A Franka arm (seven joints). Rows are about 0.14 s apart.
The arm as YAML. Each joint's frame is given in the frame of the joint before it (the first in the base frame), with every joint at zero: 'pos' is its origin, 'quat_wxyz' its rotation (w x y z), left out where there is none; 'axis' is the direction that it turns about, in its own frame. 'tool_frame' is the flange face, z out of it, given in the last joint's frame.
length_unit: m
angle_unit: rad
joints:
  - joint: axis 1
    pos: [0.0, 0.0, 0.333]
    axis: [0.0, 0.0, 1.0]
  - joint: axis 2
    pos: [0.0, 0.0, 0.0]
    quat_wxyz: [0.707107, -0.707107, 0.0, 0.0]
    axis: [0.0, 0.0, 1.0]
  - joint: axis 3
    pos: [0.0, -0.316, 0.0]
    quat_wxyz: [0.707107, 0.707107, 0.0, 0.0]
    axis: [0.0, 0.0, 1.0]
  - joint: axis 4
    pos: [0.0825, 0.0, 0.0]
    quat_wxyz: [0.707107, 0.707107, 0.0, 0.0]
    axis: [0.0, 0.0, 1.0]
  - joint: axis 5
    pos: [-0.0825, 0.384, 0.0]
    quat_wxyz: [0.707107, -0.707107, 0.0, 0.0]
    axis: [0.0, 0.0, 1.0]
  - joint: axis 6
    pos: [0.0, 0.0, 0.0]
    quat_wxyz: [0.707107, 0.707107, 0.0, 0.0]
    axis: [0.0, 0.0, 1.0]
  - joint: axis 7
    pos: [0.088, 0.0, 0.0]
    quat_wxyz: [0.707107, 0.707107, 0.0, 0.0]
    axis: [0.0, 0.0, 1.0]
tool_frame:
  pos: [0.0, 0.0, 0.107]
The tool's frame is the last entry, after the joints.
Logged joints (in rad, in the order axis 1, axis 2, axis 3, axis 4, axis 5, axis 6, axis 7), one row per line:
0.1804 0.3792 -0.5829 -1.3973 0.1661 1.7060 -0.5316
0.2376 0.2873 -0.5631 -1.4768 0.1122 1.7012 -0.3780
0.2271 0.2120 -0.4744 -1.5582 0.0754 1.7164 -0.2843
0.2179 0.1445 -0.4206 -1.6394 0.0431 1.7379 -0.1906
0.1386 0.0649 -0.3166 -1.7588 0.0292 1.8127 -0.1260
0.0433 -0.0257 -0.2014 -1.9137 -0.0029 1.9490 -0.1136
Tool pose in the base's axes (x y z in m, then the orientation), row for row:
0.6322 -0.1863 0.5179 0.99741 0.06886 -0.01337 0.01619
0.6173 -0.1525 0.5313 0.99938 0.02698 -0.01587 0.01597
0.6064 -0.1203 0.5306 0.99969 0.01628 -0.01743 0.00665
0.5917 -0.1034 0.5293 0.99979 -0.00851 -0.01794 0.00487
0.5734 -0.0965 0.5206 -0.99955 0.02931 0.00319 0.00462
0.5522 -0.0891 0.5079 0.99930 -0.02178 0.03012 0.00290
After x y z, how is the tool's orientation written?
As a quaternion, x y z w.
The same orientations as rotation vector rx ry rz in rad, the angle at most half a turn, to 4 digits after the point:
3.1016 0.2141 -0.0416
3.1081 0.0839 -0.0494
3.1274 0.0509 -0.0545
3.1312 -0.0267 -0.0562
-3.1310 0.0918 0.0100
3.1336 -0.0683 0.0945

